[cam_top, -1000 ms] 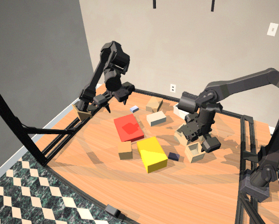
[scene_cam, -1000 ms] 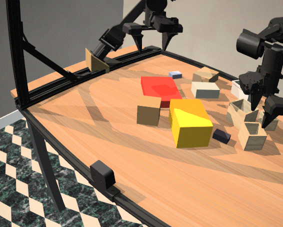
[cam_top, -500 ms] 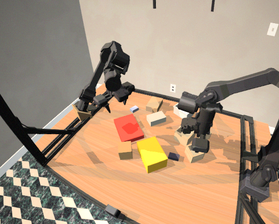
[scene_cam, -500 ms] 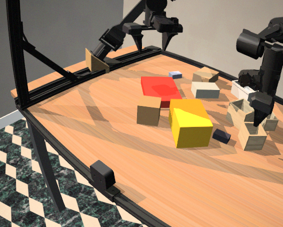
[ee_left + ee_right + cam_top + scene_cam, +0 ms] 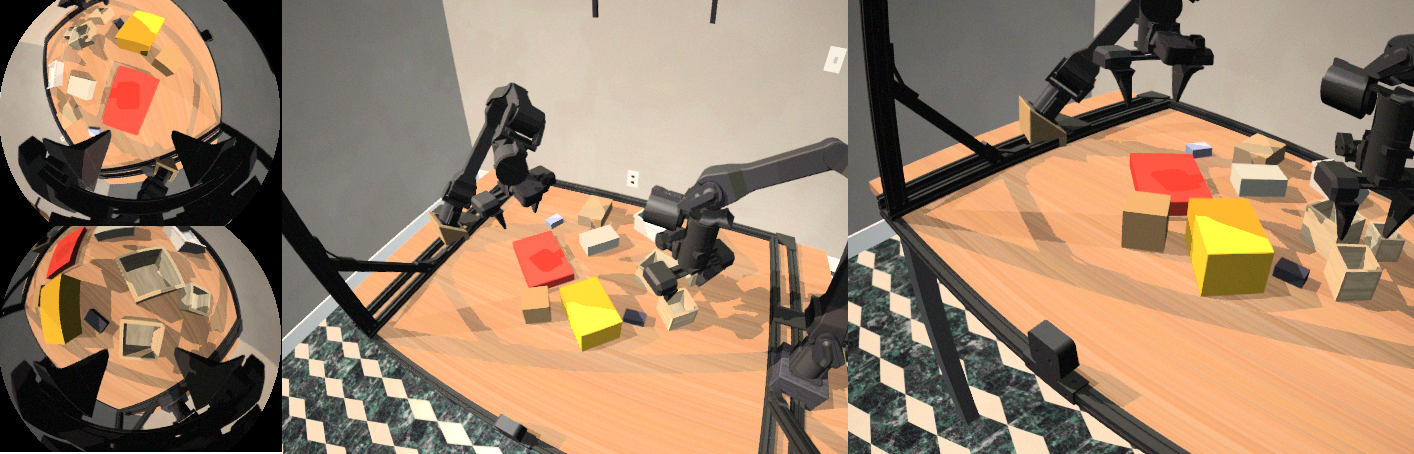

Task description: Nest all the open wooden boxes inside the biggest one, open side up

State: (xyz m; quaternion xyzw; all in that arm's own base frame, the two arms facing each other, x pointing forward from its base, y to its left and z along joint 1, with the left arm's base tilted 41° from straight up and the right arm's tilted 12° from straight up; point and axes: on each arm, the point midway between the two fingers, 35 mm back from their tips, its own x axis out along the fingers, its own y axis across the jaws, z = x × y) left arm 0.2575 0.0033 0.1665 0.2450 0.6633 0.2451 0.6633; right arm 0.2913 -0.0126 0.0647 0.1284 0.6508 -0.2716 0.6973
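Now: right hand 100 mm above the middle-sized wooden box. The rest, counted from my right hand: biggest wooden box 80 mm ahead, 80 mm to the left, 100 mm below; dark block 50 mm behind, 80 mm to the left, 110 mm below; smallest wooden box 130 mm ahead, 10 mm to the right, 100 mm below.
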